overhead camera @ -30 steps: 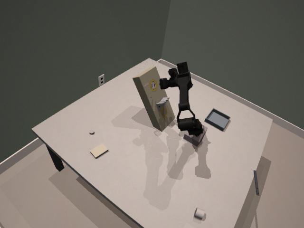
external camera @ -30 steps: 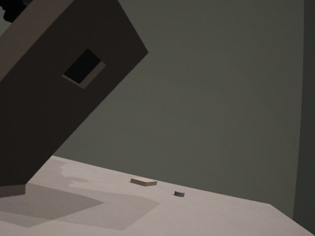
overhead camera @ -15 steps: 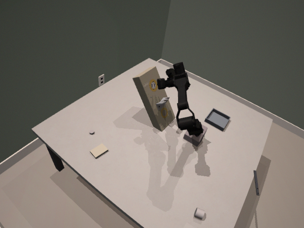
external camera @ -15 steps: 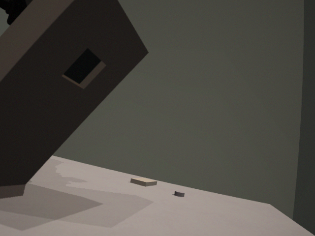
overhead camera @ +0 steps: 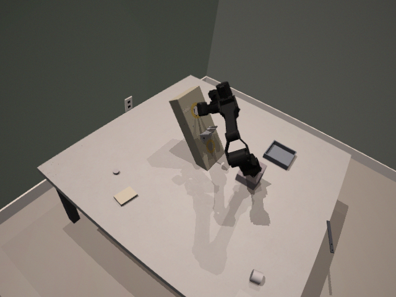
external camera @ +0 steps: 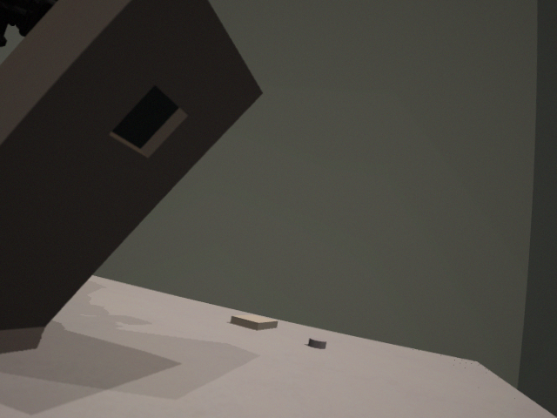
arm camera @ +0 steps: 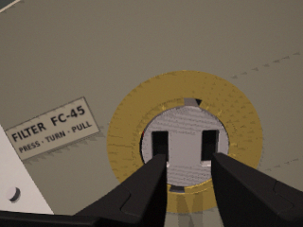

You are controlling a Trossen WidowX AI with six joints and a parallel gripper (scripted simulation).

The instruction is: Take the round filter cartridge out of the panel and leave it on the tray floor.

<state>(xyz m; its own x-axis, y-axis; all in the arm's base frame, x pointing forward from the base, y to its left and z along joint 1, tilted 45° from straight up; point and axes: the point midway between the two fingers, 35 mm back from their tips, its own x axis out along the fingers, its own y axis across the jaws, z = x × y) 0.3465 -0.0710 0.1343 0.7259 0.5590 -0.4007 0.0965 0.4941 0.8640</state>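
The white round cartridge lies 3 cm ahead of my gripper tip and 2 cm below it. Also, from my gripper tip: tan service panel: 2 cm behind, 10 cm below; grey bracket: 7 cm behind, 1 cm to the right, 11 cm below; small grey disc: 12 cm ahead, 43 cm to the left, 25 cm below.
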